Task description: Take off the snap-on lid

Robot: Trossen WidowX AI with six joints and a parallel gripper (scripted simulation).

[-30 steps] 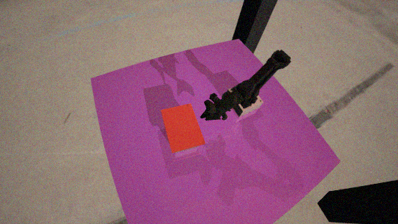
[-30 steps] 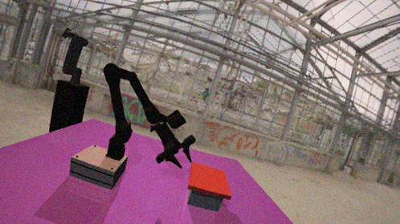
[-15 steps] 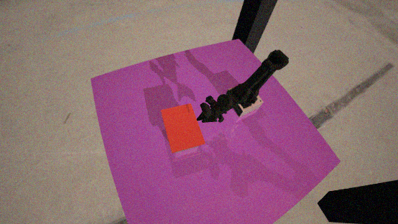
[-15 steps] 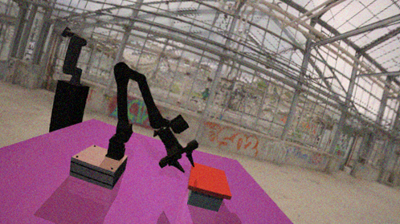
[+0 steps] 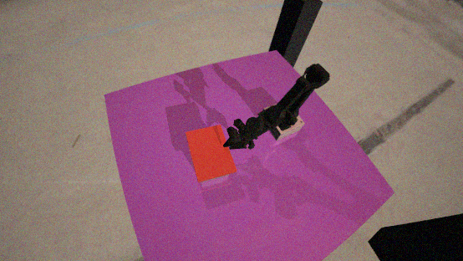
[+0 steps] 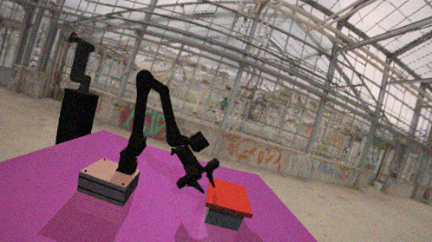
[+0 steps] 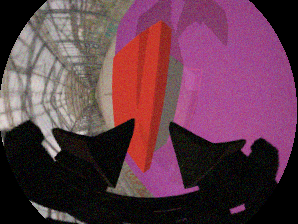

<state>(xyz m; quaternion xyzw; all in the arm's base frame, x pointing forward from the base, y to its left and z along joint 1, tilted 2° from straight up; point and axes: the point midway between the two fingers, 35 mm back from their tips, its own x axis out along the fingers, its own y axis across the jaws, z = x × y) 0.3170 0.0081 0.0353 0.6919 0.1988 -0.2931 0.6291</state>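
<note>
The lid lies 8 cm ahead of my gripper tip, 1 cm to the right of it and 1 cm above it. Also, from my gripper tip: storage box 8 cm ahead, 4 cm below, 1 cm to the right.
</note>
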